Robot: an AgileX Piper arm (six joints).
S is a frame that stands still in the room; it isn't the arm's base.
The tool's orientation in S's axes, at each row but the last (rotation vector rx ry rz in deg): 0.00 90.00 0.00; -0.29 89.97 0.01; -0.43 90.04 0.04; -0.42 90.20 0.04; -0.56 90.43 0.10; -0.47 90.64 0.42; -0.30 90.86 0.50; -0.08 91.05 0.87; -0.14 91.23 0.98; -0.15 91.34 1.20; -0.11 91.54 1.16
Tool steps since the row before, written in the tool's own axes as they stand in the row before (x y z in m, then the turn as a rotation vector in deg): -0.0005 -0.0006 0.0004 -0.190 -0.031 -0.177; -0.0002 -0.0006 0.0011 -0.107 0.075 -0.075; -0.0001 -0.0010 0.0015 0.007 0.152 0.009; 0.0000 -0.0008 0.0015 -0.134 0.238 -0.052; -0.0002 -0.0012 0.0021 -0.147 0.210 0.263; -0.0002 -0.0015 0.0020 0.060 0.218 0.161; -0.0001 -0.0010 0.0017 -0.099 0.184 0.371; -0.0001 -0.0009 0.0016 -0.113 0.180 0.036; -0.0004 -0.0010 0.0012 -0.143 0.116 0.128; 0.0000 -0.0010 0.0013 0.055 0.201 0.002; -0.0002 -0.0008 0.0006 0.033 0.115 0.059
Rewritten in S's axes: 0.0004 -0.0006 0.0005 -0.177 -0.031 0.190; 0.0011 -0.0006 0.0002 -0.075 0.075 0.107; 0.0015 -0.0010 0.0001 0.008 0.152 -0.008; 0.0015 -0.0008 0.0000 -0.053 0.238 0.133; 0.0021 -0.0012 0.0002 0.263 0.213 0.144; 0.0020 -0.0015 0.0002 0.158 0.220 -0.062; 0.0017 -0.0010 0.0001 0.371 0.187 0.094; 0.0016 -0.0009 0.0001 0.036 0.179 0.114; 0.0012 -0.0010 0.0004 0.130 0.116 0.141; 0.0013 -0.0010 0.0000 -0.002 0.202 -0.053; 0.0006 -0.0008 0.0002 0.056 0.116 -0.033
